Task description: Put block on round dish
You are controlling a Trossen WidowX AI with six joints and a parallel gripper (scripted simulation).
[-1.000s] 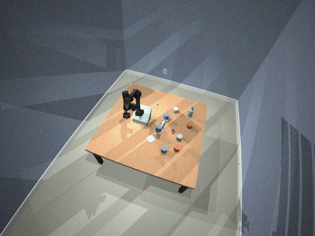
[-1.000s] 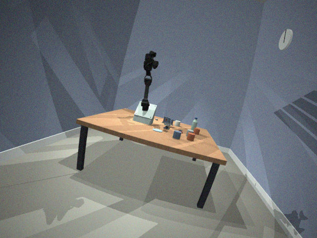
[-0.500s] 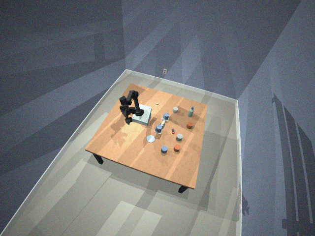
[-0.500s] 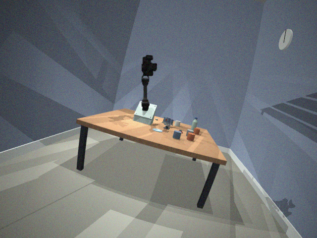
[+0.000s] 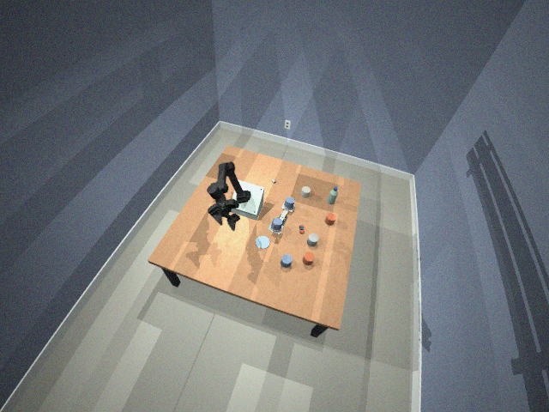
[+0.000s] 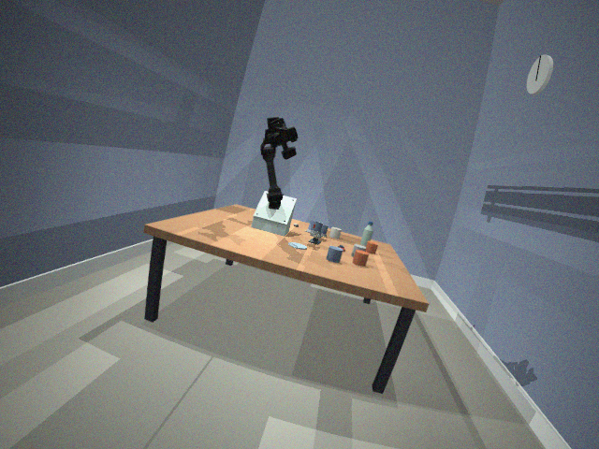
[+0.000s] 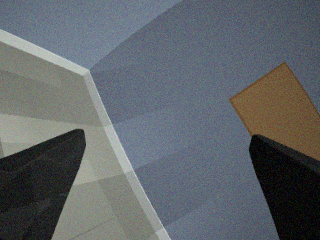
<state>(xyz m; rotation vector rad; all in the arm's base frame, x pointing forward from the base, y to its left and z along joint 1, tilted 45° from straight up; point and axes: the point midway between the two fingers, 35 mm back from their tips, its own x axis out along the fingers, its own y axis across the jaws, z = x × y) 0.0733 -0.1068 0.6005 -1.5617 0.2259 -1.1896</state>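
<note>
My gripper tip is now 610 mm to the right of the pale green block, 470 mm above it and 270 mm short of it. The rest, counted from my gripper tip: red toy car (500 mm below, 430 mm to the left, 400 mm ahead); grey cylinder (480 mm below, 480 mm ahead, 330 mm to the left); round dish (510 mm below, 260 mm to the left, 140 mm ahead).
</note>
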